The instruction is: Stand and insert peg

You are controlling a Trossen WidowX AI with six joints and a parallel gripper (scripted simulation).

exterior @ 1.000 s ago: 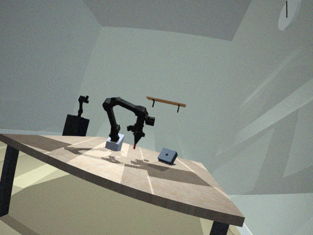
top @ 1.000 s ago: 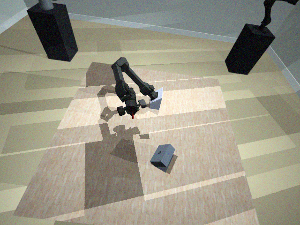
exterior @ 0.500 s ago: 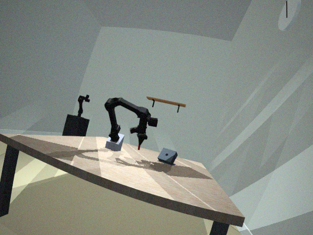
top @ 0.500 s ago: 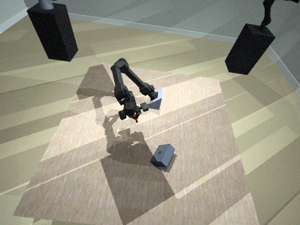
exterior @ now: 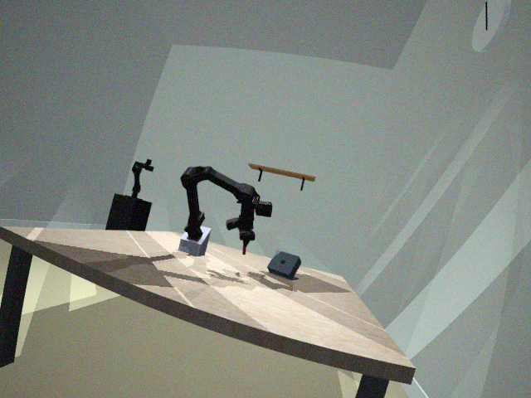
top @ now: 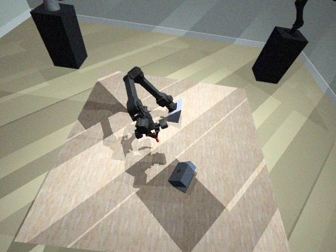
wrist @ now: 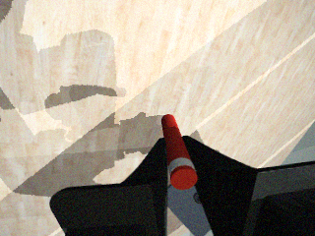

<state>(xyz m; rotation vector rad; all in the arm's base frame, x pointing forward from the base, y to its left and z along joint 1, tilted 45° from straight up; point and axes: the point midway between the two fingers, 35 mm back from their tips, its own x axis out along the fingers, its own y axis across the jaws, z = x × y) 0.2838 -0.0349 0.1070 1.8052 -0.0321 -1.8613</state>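
My gripper tip is 18 cm short of the grey sloped panel, 17 cm to the right of it and 6 cm above it. The rest, counted from my gripper tip: red peg (1 cm to the right, 2 cm above).
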